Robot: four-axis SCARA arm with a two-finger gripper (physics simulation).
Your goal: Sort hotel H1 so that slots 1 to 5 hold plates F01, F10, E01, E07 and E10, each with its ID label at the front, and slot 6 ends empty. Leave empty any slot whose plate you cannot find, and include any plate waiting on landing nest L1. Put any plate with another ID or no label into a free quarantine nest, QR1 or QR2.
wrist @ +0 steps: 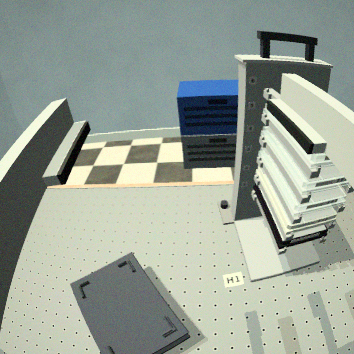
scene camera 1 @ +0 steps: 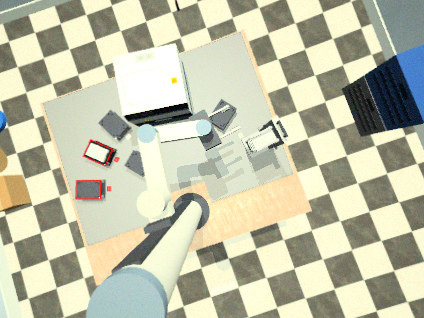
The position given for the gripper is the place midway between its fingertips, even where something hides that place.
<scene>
In view: the gripper [wrist: 176,96] and a black plate [wrist: 301,236].
</scene>
